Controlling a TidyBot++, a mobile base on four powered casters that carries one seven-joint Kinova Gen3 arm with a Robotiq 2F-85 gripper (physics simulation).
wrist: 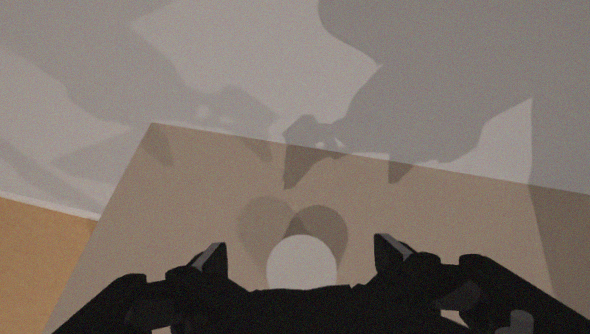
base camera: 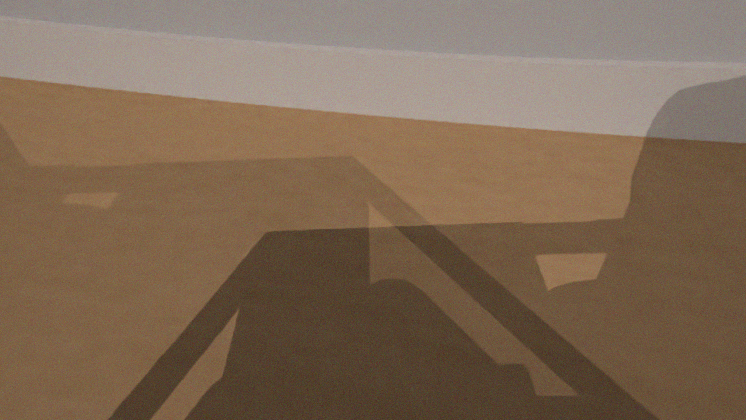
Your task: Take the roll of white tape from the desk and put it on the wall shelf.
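The roll of white tape (wrist: 301,262) shows in the wrist view as a pale round disc, low in the middle. It rests on the light brown wall shelf (wrist: 175,210), whose back edge meets the wall. My gripper (wrist: 301,254) is open, with its black fingers apart on either side of the tape in the view and a gap to each side. It holds nothing and appears to be above the tape. The gripper's body hides the lower part of the tape. The desk does not show in either view.
A grey wall (base camera: 365,20) (wrist: 260,55) with a pale baseboard (base camera: 313,78) rises beyond the orange-brown floor (base camera: 182,130) (wrist: 30,260). Large shadows of the robot fall on the floor and wall. The shelf's left edge shows in the wrist view.
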